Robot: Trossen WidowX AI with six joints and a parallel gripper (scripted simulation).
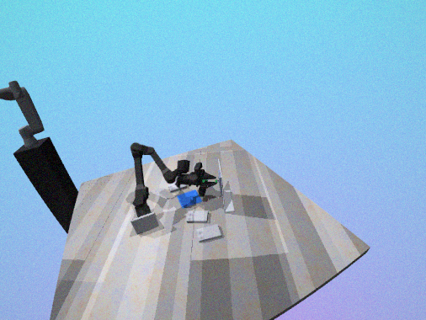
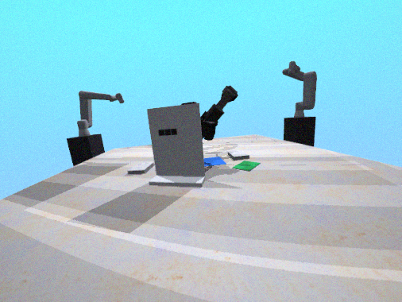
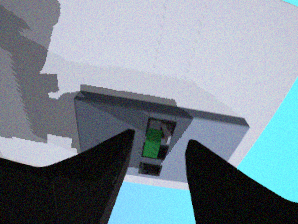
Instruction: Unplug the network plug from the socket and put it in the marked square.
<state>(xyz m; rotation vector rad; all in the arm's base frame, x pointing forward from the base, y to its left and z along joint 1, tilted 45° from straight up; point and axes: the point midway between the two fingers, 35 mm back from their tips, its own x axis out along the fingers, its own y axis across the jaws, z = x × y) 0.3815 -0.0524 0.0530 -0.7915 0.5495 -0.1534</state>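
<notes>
The white upright panel lies 3 cm ahead of my gripper tip, 2 cm to the right of it and 5 cm below it. From my gripper tip the other things lie so: blue marked square: 14 cm behind, 11 cm to the left, 16 cm below; then green patch: 4 cm behind, 24 cm to the left, 16 cm below.
</notes>
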